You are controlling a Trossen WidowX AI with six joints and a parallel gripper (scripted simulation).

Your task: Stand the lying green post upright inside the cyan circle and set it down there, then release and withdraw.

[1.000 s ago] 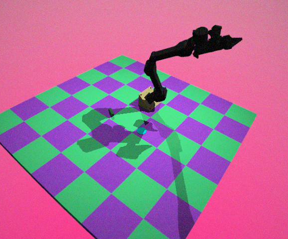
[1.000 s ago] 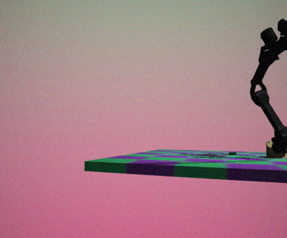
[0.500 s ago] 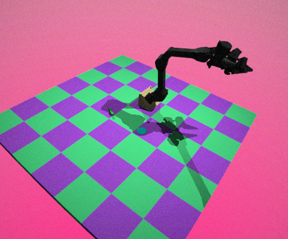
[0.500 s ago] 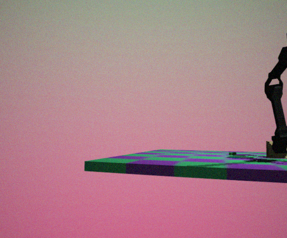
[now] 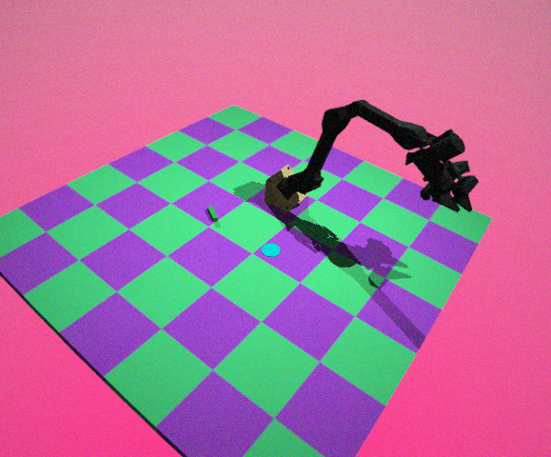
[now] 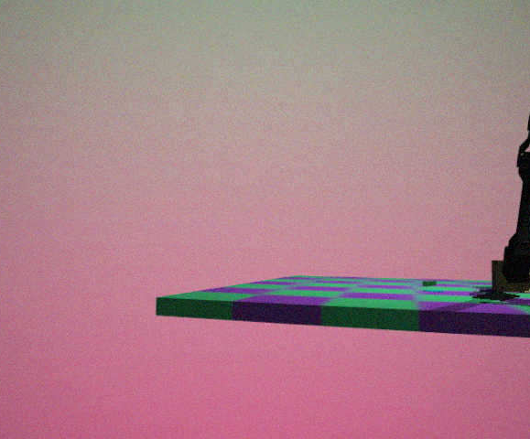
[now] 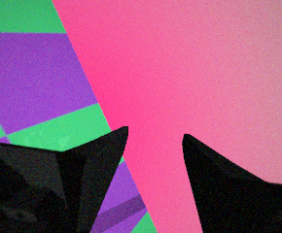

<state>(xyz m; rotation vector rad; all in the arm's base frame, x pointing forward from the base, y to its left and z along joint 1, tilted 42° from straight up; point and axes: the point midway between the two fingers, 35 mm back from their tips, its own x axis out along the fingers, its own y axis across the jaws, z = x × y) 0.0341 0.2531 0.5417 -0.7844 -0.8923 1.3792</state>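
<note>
My gripper tip is now 73 cm to the left of the green post, 25 cm above it and 18 cm short of it. Also, from my gripper tip: cyan circle (48 cm to the right, 26 cm below, 20 cm ahead).
</note>
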